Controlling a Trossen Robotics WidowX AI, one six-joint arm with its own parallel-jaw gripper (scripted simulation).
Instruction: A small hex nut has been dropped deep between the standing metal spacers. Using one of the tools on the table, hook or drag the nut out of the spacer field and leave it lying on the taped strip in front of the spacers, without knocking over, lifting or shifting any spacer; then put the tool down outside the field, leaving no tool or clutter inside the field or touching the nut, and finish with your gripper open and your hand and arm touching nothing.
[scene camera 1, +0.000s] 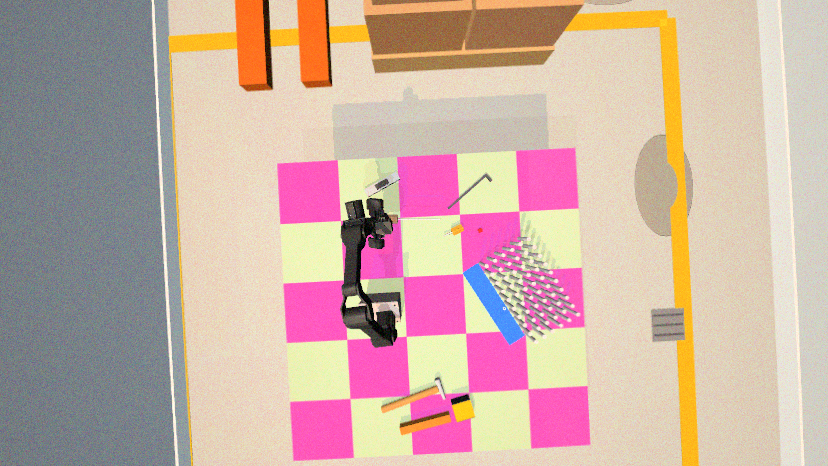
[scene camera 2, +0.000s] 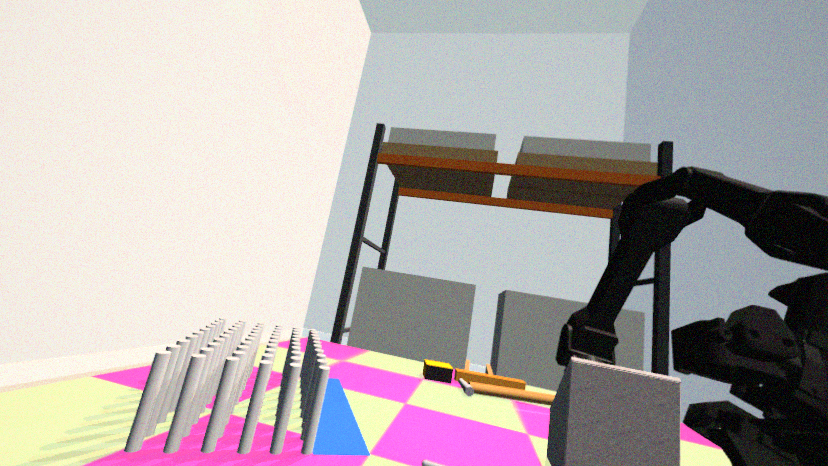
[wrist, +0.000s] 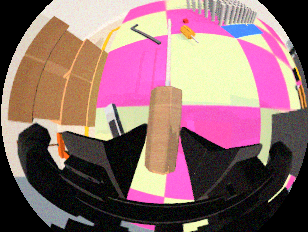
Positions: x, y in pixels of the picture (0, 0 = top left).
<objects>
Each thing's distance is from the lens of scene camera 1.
my gripper (scene camera 1: 386, 219): 1.15 m
blue taped strip (scene camera 1: 481, 285): 1.30 m
</objects>
